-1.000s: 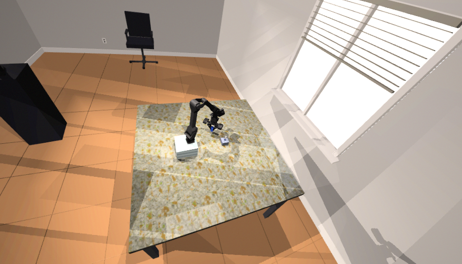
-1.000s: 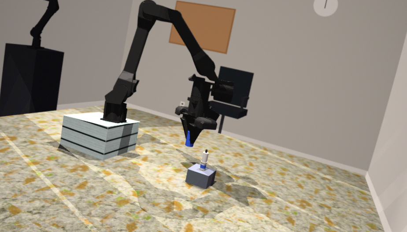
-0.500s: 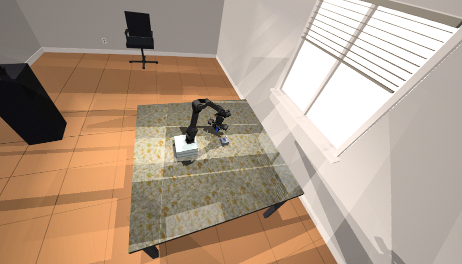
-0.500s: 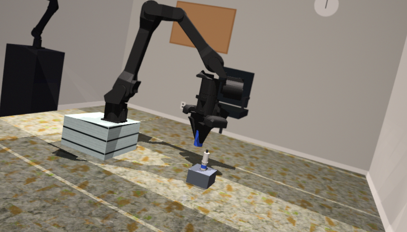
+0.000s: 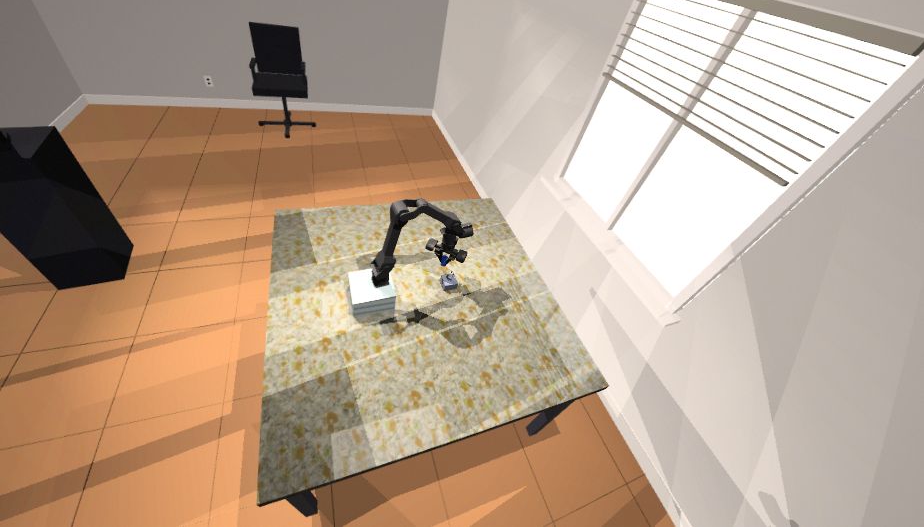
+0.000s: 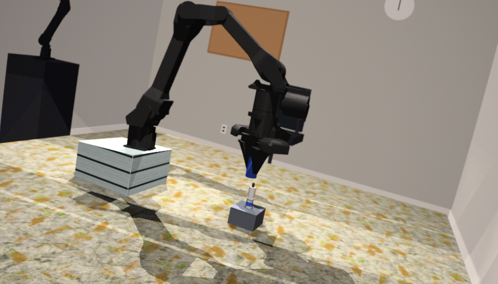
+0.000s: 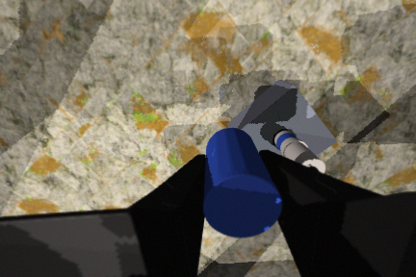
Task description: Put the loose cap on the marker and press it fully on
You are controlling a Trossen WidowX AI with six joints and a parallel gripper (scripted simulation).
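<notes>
The grey holder block lies 90 mm below my gripper tip, 50 mm to the right of it and 20 mm ahead of it. Round my gripper tip: blue cap (10 mm above).
</notes>
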